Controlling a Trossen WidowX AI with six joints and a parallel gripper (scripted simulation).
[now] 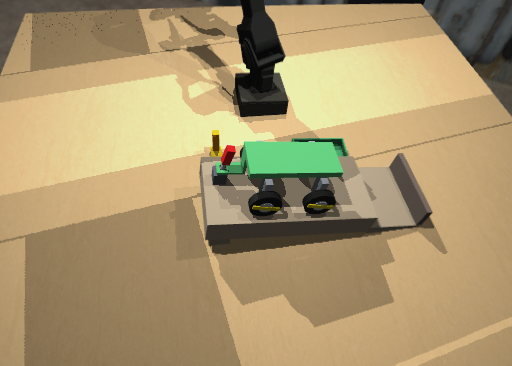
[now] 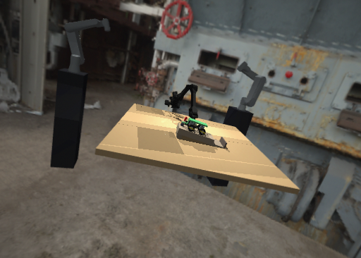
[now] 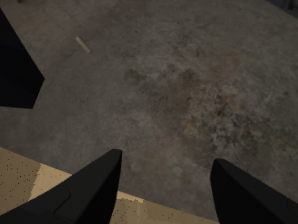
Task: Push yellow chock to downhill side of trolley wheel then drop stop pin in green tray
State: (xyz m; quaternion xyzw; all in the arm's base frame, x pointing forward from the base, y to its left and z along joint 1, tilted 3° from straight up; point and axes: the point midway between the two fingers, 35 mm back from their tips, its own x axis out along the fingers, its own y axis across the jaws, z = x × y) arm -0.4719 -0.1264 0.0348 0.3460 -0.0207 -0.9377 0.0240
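Now: the yellow chock 670 mm ahead of my gripper tip, 30 mm to the right of it and 30 mm below it. The rest, counted from my gripper tip: ramp 830 mm ahead, 50 mm to the left, 10 mm below; red-headed stop pin 780 mm ahead, 80 mm above, 60 mm to the right; green tray 720 mm ahead, 180 mm to the left, 60 mm below.
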